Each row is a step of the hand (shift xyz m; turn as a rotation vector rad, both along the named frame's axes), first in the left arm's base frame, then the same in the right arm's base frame.
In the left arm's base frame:
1: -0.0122 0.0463 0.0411 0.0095 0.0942 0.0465
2: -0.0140 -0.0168 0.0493 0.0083 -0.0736 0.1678
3: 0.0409 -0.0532 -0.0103 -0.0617 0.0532 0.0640
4: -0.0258 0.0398 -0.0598 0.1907 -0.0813 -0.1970
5: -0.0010 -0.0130 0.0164 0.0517 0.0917 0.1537
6: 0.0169 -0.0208 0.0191 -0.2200 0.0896 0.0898
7: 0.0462 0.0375 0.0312 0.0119 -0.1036 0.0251
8: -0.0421 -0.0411 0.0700 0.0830 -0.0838 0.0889
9: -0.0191 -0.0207 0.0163 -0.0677 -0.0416 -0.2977
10: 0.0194 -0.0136 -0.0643 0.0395 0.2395 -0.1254
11: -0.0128 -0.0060 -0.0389 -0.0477 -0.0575 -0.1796
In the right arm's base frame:
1: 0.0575 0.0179 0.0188 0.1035 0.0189 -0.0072
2: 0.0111 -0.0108 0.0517 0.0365 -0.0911 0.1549
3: -0.0398 -0.0546 -0.0064 0.0654 0.0556 0.0580
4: -0.0070 0.0577 -0.0495 -0.1350 -0.1357 -0.2125
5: -0.0015 -0.0099 0.0184 0.1704 -0.0510 0.0555
6: -0.0024 -0.0293 0.0148 0.0756 0.1972 0.1411
7: 0.0573 -0.0322 -0.0140 -0.0665 -0.0632 0.0556
8: -0.0027 -0.0041 0.0913 0.0000 -0.1343 0.0616
9: -0.0115 0.0020 0.0304 -0.2141 0.1310 -0.1788
10: -0.0428 -0.0024 -0.0535 0.1303 0.1103 -0.2133
11: -0.0293 0.0202 -0.0212 -0.1566 0.0706 -0.0913

